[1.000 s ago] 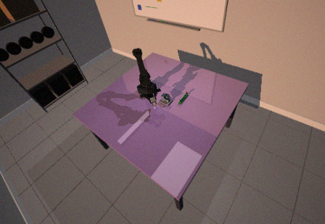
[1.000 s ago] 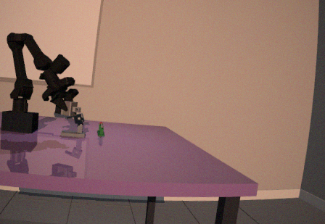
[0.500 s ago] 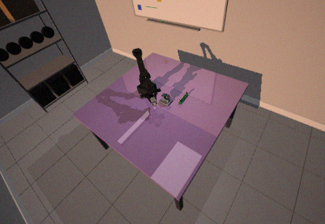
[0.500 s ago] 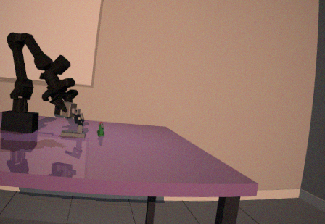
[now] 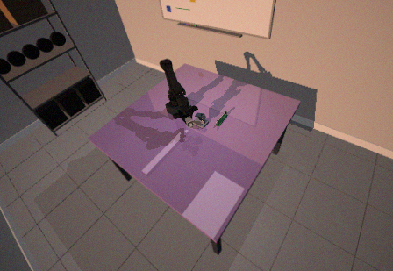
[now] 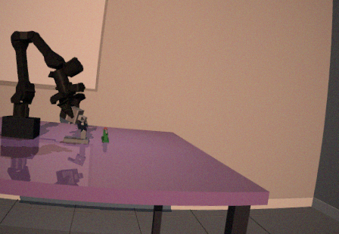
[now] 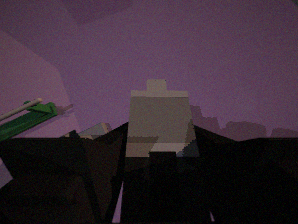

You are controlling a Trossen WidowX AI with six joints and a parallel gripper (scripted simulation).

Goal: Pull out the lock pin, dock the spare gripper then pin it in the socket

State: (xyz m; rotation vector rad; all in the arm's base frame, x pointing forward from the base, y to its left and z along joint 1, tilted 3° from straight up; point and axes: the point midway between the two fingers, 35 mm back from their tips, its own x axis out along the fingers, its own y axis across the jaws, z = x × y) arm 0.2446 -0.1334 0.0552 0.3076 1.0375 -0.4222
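Right now my gripper tip is 10 mm short of the grey mount, 130 mm to the right of it and 70 mm above it. Also, from my gripper tip: spare gripper: 10 mm behind, 10 mm above; green rest: 140 mm ahead, 240 mm to the left, 100 mm below.
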